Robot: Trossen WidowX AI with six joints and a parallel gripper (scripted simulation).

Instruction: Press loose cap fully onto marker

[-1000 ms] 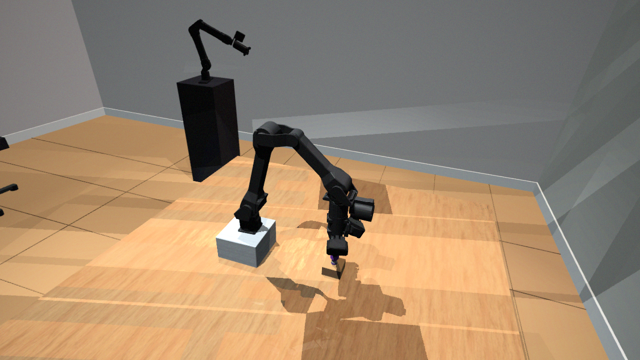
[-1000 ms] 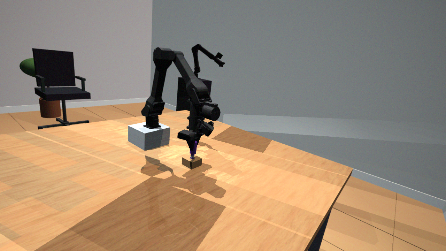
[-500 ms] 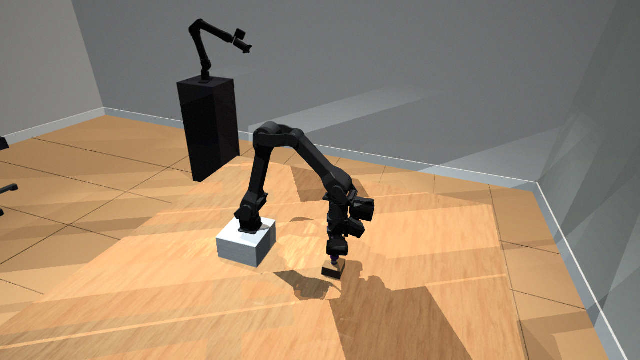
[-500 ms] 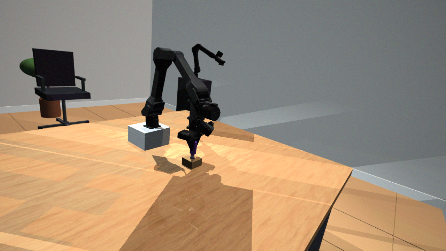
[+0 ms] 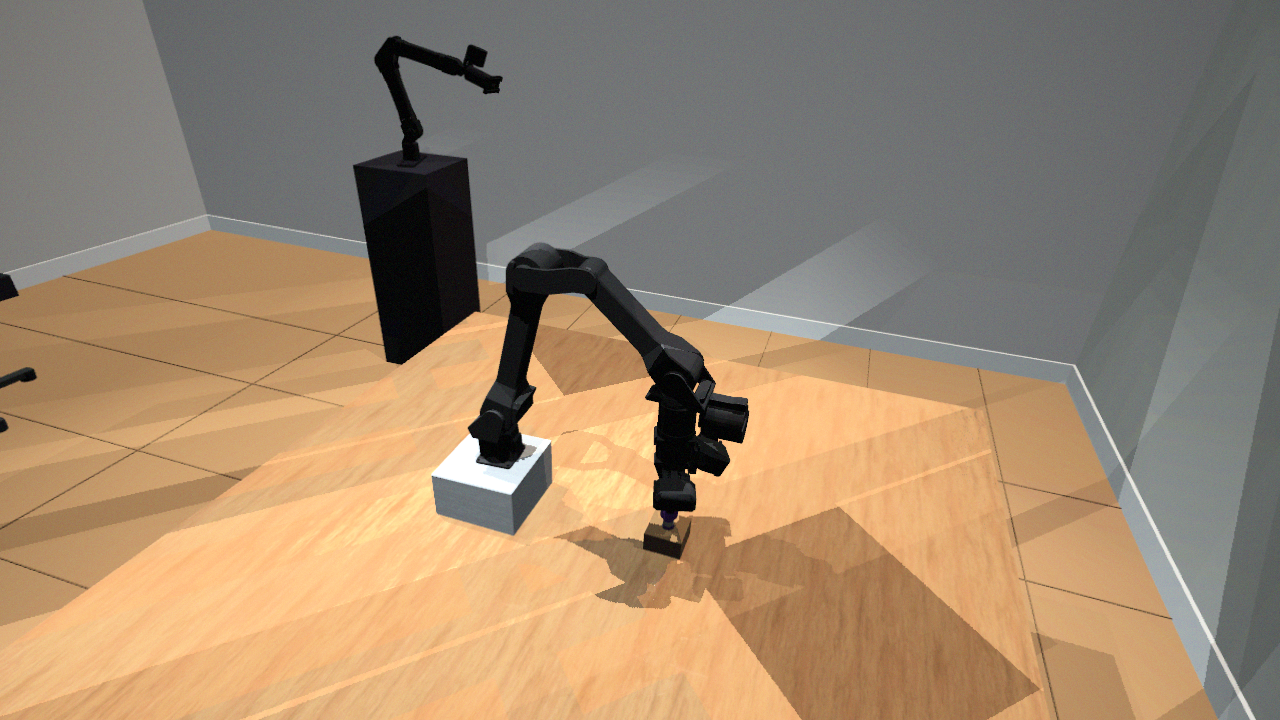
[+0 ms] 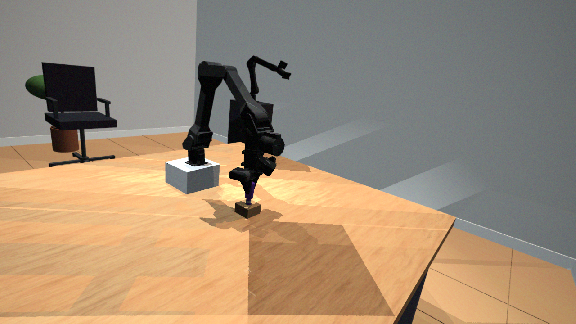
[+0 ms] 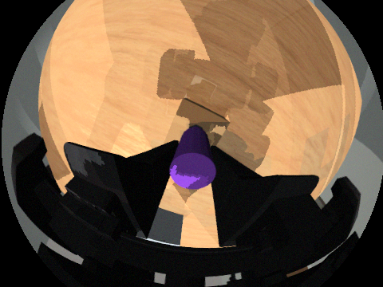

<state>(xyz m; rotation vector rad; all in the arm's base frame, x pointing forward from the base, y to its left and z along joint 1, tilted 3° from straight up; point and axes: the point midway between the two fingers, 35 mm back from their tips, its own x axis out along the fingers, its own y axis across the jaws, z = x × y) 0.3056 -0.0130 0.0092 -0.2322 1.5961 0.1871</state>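
Right now the purple cap is 10 mm above my gripper tip.
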